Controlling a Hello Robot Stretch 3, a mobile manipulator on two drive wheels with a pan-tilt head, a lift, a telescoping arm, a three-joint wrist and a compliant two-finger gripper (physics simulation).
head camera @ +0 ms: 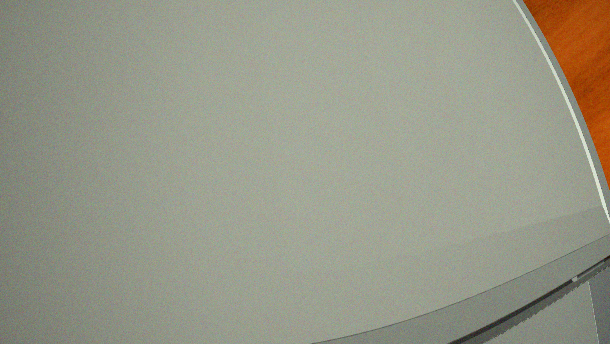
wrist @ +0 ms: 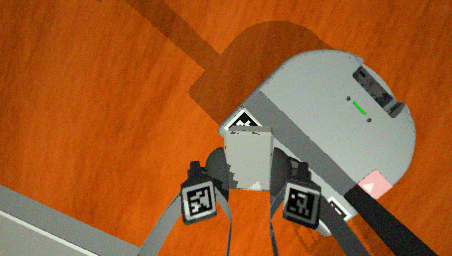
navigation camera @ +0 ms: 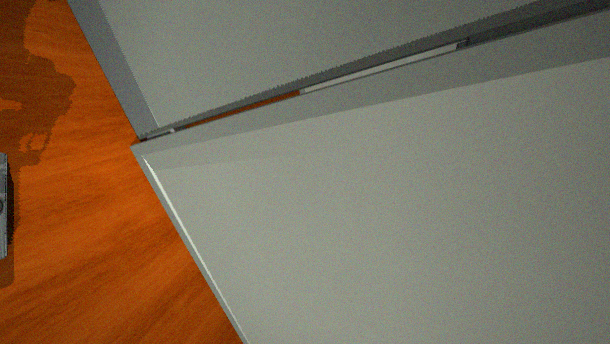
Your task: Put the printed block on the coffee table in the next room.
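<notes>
The printed block (wrist: 250, 156) is a pale grey, box-shaped piece in the wrist view. It sits between the two dark round fingertips, with darker patches at its left edge. My gripper (wrist: 246, 165) is shut on the block and holds it above the robot's own grey base. The block hides part of that base. The gripper and the block cannot be made out in the head or navigation view. The coffee table cannot be identified in these frames.
The robot's grey base (wrist: 320, 95) stands on the orange wood floor (wrist: 100, 100) (navigation camera: 100, 210) (head camera: 575, 45). Large pale grey panels, perhaps walls, fill much of the head view (head camera: 250, 150) and navigation view (navigation camera: 375, 200). A pale edge (wrist: 50, 227) shows at the wrist view's lower left.
</notes>
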